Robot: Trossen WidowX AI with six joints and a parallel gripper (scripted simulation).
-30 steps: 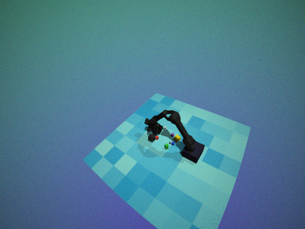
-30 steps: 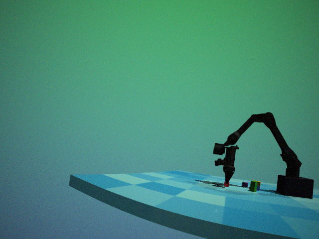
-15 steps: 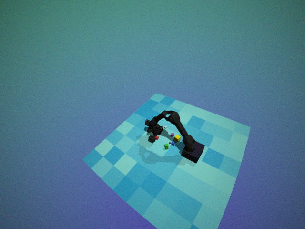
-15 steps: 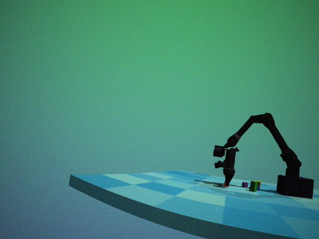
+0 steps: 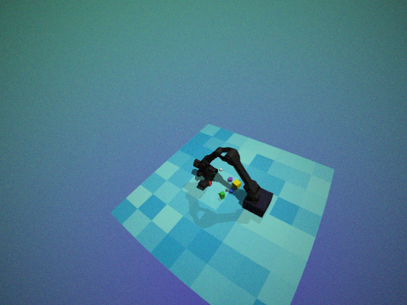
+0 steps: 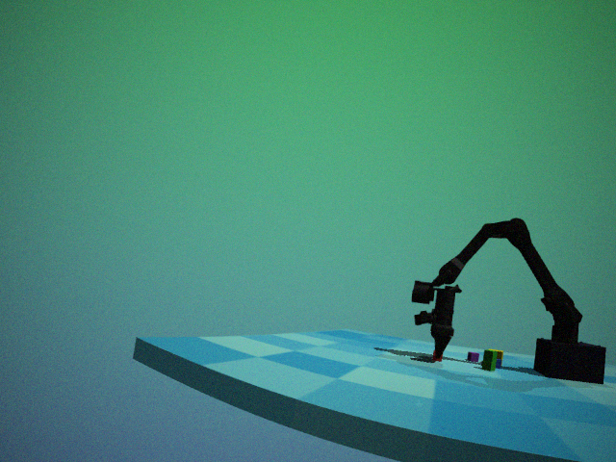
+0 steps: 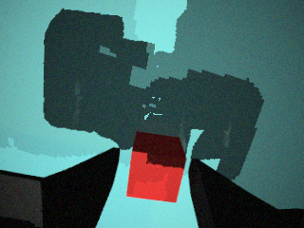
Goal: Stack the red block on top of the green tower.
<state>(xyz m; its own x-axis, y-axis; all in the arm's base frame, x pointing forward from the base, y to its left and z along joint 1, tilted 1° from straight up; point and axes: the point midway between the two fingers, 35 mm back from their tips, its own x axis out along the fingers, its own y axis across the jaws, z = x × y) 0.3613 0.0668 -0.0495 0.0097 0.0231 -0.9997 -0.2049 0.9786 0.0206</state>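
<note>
My gripper tip is 17 cm past the blue block and 6 cm to the left of it. The rest, counted from my gripper tip: purple block 10 cm behind, 13 cm to the right; red block right at my gripper tip; small white piece 3 cm ahead, 17 cm to the right.
</note>
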